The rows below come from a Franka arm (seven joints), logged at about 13 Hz.
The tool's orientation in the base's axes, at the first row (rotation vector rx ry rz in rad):
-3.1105, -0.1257, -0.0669
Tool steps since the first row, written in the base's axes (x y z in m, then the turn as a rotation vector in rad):
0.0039, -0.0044, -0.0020, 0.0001, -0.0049, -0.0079
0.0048, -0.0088, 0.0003, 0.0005, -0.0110, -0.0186
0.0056, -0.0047, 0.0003, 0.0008, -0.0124, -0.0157
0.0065, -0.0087, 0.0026, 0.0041, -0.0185, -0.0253
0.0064, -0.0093, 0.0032, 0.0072, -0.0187, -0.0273
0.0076, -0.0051, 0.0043, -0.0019, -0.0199, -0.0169
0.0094, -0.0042, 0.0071, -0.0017, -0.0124, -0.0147
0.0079, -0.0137, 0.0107, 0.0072, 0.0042, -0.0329
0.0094, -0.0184, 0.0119, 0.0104, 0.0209, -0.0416
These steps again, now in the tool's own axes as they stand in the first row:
0.0034, 0.0048, 0.0020, -0.0006, 0.0051, 0.0077
0.0041, 0.0092, -0.0004, -0.0012, 0.0115, 0.0183
0.0052, 0.0051, -0.0002, -0.0009, 0.0128, 0.0153
0.0059, 0.0091, -0.0026, 0.0015, 0.0194, 0.0249
0.0058, 0.0097, -0.0032, 0.0045, 0.0199, 0.0270
0.0073, 0.0056, -0.0041, -0.0042, 0.0201, 0.0162
0.0093, 0.0048, -0.0068, -0.0033, 0.0126, 0.0142
0.0072, 0.0140, -0.0108, 0.0061, -0.0027, 0.0333
0.0084, 0.0188, -0.0120, 0.0102, -0.0189, 0.0426

